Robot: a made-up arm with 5 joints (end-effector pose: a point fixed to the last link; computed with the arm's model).
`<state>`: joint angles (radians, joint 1 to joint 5).
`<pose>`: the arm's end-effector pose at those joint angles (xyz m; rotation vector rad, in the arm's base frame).
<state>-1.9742 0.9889 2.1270 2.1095 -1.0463</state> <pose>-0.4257 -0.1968 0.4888 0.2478 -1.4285 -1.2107</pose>
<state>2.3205 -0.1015 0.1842 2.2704 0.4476</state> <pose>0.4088 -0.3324 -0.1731 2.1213 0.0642 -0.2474</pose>
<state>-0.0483 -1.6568 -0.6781 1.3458 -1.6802</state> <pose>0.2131 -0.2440 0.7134 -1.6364 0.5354 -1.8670</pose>
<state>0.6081 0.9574 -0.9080 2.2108 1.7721</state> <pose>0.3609 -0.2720 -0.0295 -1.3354 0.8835 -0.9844</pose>
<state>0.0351 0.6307 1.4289 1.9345 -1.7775</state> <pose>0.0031 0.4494 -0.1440 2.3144 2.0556 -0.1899</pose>
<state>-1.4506 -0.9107 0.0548 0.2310 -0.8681</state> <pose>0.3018 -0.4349 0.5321 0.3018 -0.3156 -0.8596</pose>
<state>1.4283 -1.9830 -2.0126 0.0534 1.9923</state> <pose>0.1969 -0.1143 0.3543 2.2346 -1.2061 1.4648</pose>
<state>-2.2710 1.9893 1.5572 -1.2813 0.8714</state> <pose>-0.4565 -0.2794 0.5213 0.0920 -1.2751 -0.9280</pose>
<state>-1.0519 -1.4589 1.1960 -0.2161 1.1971</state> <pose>0.0279 -0.3151 0.7391 1.0773 -1.1001 1.2073</pose>
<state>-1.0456 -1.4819 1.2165 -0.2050 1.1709</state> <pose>0.0068 -0.3012 0.7451 1.0093 -1.1178 1.1878</pose>
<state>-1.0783 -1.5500 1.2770 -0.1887 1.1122</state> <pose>-0.0435 -0.2899 0.7442 0.8746 -1.1846 1.1254</pose>
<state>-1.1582 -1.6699 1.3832 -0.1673 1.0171</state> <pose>-0.1171 -0.2732 0.7290 0.6678 -1.2911 0.9947</pose>
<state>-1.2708 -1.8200 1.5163 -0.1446 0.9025</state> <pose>-0.1825 -0.2427 0.6995 0.4297 -1.3869 0.7991</pose>
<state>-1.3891 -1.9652 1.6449 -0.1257 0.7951</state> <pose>-0.2143 -0.2068 0.6676 0.2198 -1.4310 0.5861</pose>
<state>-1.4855 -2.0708 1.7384 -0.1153 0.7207</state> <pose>-0.2174 -0.1842 0.6443 0.0882 -1.4302 0.4226</pose>
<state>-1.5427 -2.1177 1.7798 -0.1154 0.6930</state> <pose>-0.2134 -0.1840 0.6326 0.0521 -1.4212 0.3467</pose>
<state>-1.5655 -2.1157 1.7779 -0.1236 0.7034</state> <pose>-0.2130 -0.2012 0.6291 0.0884 -1.4236 0.3444</pose>
